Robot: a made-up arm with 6 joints.
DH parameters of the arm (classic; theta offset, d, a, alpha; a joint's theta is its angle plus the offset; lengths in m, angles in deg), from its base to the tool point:
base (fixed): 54.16 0 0.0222 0
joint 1: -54.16 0.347 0.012 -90
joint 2: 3.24 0 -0.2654 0
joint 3: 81.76 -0.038 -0.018 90
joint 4: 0 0.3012 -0.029 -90
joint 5: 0 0.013 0.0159 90
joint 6: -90 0.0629 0.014 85
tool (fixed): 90 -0.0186 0 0
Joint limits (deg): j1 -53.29..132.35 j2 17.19..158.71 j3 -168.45..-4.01 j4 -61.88..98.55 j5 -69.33..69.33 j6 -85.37..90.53
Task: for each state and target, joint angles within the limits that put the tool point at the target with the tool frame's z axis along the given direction. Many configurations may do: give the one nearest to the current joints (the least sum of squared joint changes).
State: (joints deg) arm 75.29 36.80 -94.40 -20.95 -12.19 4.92
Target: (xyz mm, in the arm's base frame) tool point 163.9 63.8 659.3 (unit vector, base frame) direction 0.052 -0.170 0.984
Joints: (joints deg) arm 30.11 42.03 -58.64 -8.91 14.75 18.44
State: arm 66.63 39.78 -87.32 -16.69 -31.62 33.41
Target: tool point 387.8 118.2 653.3 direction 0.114 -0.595 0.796
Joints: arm 18.33 88.82 -87.70 -5.74 -8.74 42.84
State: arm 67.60 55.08 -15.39 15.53 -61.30 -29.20
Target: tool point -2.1 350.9 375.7 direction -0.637 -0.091 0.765
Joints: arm 100.88 95.71 -36.38 0.27 -58.75 -40.37
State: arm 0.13 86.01 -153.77 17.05 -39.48 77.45
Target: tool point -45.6 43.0 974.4 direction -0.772 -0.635 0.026
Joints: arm -25.99 69.97 -148.18 -12.56 -30.97 78.97
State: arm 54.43 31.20 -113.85 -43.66 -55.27 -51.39
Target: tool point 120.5 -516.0 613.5 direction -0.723 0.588 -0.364
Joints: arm 104.11 17.41 -153.04 -61.44 -69.33 -25.91
